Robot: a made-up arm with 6 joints.
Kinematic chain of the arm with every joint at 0, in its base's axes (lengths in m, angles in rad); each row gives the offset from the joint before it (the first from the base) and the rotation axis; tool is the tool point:
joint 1: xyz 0 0 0.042 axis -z
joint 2: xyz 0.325 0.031 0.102 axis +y
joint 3: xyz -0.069 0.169 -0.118 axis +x
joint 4: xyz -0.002 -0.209 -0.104 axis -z
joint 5: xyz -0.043 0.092 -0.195 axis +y
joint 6: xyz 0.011 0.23 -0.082 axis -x
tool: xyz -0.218 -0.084 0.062
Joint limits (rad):
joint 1: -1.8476..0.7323
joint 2: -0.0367..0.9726
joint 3: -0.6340..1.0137
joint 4: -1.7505..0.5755
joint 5: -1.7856..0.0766
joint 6: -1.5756..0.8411
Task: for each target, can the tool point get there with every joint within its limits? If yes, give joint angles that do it. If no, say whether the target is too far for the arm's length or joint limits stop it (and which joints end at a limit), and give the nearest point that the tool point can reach.
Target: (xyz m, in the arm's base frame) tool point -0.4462 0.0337 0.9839
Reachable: no: joint limits stop it (at a limit: joint 1, joint 2, joint 3, joint 6) | nearest point -0.1944 -0.0896 0.4269 | short by 0.624 m
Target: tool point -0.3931 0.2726 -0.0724
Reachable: yes | joints -0.4102 0.6678 0.4899 -0.3098 -0.9039 0.3579
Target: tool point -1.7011 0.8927 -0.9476
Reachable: no: too far | nearest point -0.6987 0.3667 -0.2916 | short by 1.308 m
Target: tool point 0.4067 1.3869 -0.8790
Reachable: no: too far | nearest point 0.2109 0.7190 -0.3513 | short by 0.873 m
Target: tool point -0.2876 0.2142 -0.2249
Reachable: yes | joints -0.0632 0.6354 0.0605 -0.2116 -0.5352 -1.3665
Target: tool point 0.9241 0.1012 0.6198
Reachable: no: joint limits stop it (at a limit: joint 2, joint 3, joint 4, joint 5, joint 6) | nearest point 0.4773 0.0523 0.2768 | short by 0.565 m
